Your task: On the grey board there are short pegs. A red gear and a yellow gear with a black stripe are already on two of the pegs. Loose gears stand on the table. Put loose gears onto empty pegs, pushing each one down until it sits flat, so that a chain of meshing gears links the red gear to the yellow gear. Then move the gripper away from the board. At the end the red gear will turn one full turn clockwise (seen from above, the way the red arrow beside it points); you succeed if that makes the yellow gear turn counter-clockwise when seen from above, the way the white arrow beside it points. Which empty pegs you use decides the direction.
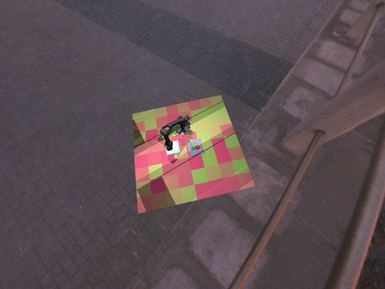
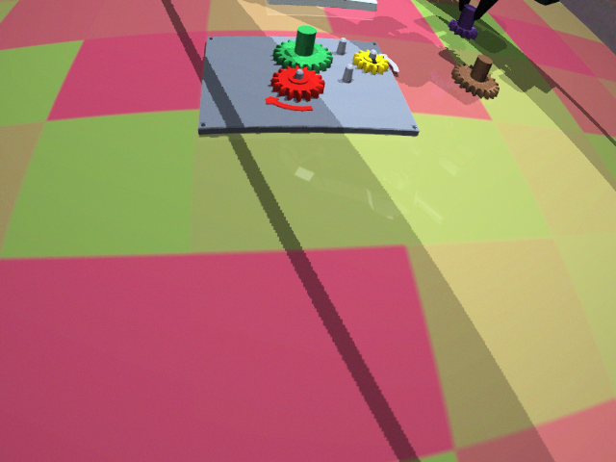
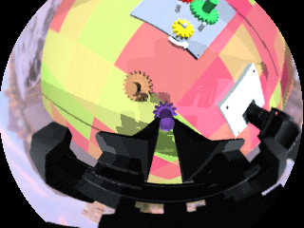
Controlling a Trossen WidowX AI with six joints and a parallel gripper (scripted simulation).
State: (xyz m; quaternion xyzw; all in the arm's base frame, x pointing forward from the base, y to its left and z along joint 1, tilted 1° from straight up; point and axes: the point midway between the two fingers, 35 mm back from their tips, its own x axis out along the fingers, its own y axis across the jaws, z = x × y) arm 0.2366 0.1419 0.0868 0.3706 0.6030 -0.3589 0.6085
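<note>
The yellow gear is 5 cm ahead of my gripper tip, 15 cm to the right of it and 5 cm below it. From my gripper tip the other things lie so: purple gear (1 cm below); green gear (4 cm ahead, 23 cm to the right, 4 cm below); brown gear (7 cm ahead, 1 cm to the right, 5 cm below).
</note>
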